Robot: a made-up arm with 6 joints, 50 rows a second.
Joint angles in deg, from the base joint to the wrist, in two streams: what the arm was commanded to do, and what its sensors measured. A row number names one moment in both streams.
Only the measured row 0 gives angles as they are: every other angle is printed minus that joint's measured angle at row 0.
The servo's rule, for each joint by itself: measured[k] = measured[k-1] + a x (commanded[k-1-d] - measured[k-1]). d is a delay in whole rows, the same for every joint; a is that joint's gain. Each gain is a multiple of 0.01, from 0.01 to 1. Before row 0 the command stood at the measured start. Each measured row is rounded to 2 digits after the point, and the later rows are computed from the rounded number. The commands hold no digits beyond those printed.
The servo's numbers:
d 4
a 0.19 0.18 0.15 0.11 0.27 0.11
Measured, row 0:
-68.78, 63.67, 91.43, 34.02, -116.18, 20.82
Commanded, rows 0 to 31:
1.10, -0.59, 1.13, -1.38, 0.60, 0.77
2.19, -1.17, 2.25, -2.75, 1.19, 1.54
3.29, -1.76, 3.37, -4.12, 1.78, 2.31
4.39, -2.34, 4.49, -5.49, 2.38, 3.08
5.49, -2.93, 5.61, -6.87, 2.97, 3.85
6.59, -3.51, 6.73, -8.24, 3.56, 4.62
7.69, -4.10, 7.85, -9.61, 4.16, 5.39
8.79, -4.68, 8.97, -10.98, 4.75, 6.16
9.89, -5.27, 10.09, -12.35, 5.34, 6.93
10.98, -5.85, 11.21, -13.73, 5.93, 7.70
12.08, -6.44, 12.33, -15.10, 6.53, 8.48
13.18, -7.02, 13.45, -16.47, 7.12, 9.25
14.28, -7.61, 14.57, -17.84, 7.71, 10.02
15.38, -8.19, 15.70, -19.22, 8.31, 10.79
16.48, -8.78, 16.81, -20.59, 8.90, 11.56
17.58, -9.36, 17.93, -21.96, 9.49, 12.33
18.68, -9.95, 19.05, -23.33, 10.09, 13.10
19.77, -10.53, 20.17, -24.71, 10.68, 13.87
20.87, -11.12, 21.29, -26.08, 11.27, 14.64
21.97, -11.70, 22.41, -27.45, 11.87, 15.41
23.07, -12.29, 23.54, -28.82, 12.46, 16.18
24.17, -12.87, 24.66, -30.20, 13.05, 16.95
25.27, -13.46, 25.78, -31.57, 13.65, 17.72
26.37, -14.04, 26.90, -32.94, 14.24, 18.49
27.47, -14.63, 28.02, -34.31, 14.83, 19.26
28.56, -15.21, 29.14, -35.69, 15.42, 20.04
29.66, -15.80, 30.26, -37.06, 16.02, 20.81
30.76, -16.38, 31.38, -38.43, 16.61, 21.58
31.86, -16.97, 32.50, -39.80, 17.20, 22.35
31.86, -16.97, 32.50, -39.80, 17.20, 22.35
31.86, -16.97, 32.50, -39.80, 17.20, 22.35
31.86, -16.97, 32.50, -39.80, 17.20, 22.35
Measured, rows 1 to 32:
0.00, 0.00, 0.00, 0.00, 0.00, 0.00
0.00, 0.00, 0.00, 0.00, 0.00, 0.00
0.00, 0.00, 0.00, 0.00, 0.00, 0.00
0.00, 0.00, 0.00, 0.00, 0.00, 0.00
0.21, -0.11, 0.17, -0.15, 0.16, 0.08
0.59, -0.30, 0.48, -0.44, 0.44, 0.24
1.10, -0.56, 0.91, -0.84, 0.80, 0.47
1.73, -0.88, 1.45, -1.35, 1.23, 0.76
2.44, -1.25, 2.07, -1.96, 1.70, 1.10
3.23, -1.66, 2.77, -2.65, 2.20, 1.49
4.08, -2.10, 3.53, -3.42, 2.73, 1.92
4.97, -2.56, 4.35, -4.25, 3.28, 2.39
5.90, -3.05, 5.21, -5.14, 3.84, 2.89
6.87, -3.55, 6.11, -6.08, 4.40, 3.42
7.86, -4.07, 7.04, -7.07, 4.98, 3.98
8.87, -4.60, 8.00, -8.10, 5.56, 4.56
9.90, -5.14, 8.99, -9.17, 6.14, 5.16
10.94, -5.69, 10.00, -10.28, 6.73, 5.78
11.99, -6.25, 11.02, -11.41, 7.32, 6.42
13.05, -6.81, 12.06, -12.57, 7.91, 7.07
14.12, -7.38, 13.11, -13.75, 8.50, 7.73
15.19, -7.95, 14.17, -14.96, 9.09, 8.41
16.27, -8.52, 15.24, -16.18, 9.68, 9.10
17.35, -9.09, 16.32, -17.42, 10.27, 9.79
18.44, -9.67, 17.40, -18.67, 10.86, 10.49
19.53, -10.25, 18.49, -19.94, 11.45, 11.20
20.62, -10.83, 19.58, -21.22, 12.04, 11.92
21.71, -11.41, 20.68, -22.51, 12.63, 12.64
22.80, -11.99, 21.78, -23.81, 13.22, 13.37
23.89, -12.57, 22.88, -25.12, 13.81, 14.10
24.99, -13.15, 23.99, -26.43, 14.41, 14.84
26.09, -13.73, 25.10, -27.75, 15.00, 15.58

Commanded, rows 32 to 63:
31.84, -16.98, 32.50, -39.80, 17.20, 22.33
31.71, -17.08, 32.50, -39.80, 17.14, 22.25
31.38, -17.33, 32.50, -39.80, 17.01, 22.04
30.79, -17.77, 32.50, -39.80, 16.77, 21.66
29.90, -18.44, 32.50, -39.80, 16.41, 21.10
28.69, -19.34, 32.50, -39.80, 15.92, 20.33
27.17, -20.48, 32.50, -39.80, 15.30, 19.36
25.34, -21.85, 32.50, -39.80, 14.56, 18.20
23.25, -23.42, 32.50, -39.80, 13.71, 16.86
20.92, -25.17, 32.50, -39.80, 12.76, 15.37
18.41, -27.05, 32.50, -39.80, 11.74, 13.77
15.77, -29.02, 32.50, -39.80, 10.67, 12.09
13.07, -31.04, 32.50, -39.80, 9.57, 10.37
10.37, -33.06, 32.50, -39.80, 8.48, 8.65
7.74, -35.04, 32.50, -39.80, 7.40, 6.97
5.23, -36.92, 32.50, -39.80, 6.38, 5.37
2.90, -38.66, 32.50, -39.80, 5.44, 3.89
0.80, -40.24, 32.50, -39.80, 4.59, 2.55
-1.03, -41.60, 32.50, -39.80, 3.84, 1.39
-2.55, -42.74, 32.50, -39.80, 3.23, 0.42
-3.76, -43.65, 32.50, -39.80, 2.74, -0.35
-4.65, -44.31, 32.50, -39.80, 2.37, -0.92
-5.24, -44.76, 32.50, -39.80, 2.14, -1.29
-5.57, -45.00, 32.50, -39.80, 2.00, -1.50
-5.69, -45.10, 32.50, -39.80, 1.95, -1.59
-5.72, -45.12, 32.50, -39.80, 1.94, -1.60
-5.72, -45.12, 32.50, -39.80, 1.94, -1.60
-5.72, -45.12, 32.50, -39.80, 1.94, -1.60
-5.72, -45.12, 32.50, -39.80, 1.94, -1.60
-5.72, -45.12, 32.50, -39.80, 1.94, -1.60
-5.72, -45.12, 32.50, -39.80, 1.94, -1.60
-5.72, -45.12, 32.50, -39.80, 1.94, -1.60
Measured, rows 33 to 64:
27.19, -14.31, 26.21, -29.08, 15.59, 16.32
28.08, -14.79, 27.15, -30.26, 16.02, 16.98
28.80, -15.18, 27.95, -31.31, 16.34, 17.57
29.38, -15.50, 28.63, -32.24, 16.57, 18.10
29.85, -15.77, 29.21, -33.07, 16.74, 18.57
30.20, -16.01, 29.70, -33.81, 16.85, 18.97
30.42, -16.25, 30.12, -34.47, 16.89, 19.31
30.49, -16.52, 30.48, -35.06, 16.86, 19.57
30.38, -16.87, 30.78, -35.58, 16.74, 19.74
30.06, -17.31, 31.04, -36.04, 16.52, 19.80
29.51, -17.88, 31.26, -36.45, 16.19, 19.75
28.72, -18.59, 31.45, -36.82, 15.75, 19.58
27.68, -19.46, 31.61, -37.15, 15.20, 19.28
26.40, -20.49, 31.74, -37.44, 14.54, 18.85
24.88, -21.67, 31.85, -37.70, 13.78, 18.29
23.15, -22.99, 31.95, -37.93, 12.94, 17.61
21.23, -24.44, 32.03, -38.14, 12.03, 16.81
19.17, -25.99, 32.10, -38.32, 11.07, 15.91
17.00, -27.62, 32.16, -38.48, 10.08, 14.93
14.76, -29.29, 32.21, -38.63, 9.08, 13.88
12.51, -30.98, 32.25, -38.76, 8.10, 12.78
10.29, -32.65, 32.29, -38.87, 7.15, 11.65
8.14, -34.26, 32.32, -38.97, 6.26, 10.52
6.11, -35.79, 32.35, -39.06, 5.44, 9.41
4.23, -37.20, 32.37, -39.14, 4.71, 8.34
2.54, -38.48, 32.39, -39.21, 4.08, 7.32
1.06, -39.61, 32.41, -39.27, 3.56, 6.37
-0.20, -40.58, 32.42, -39.33, 3.14, 5.50
-1.24, -41.39, 32.43, -39.38, 2.82, 4.72
-2.09, -42.06, 32.44, -39.43, 2.58, 4.02
-2.78, -42.61, 32.45, -39.47, 2.41, 3.40
-3.34, -43.06, 32.46, -39.51, 2.28, 2.85

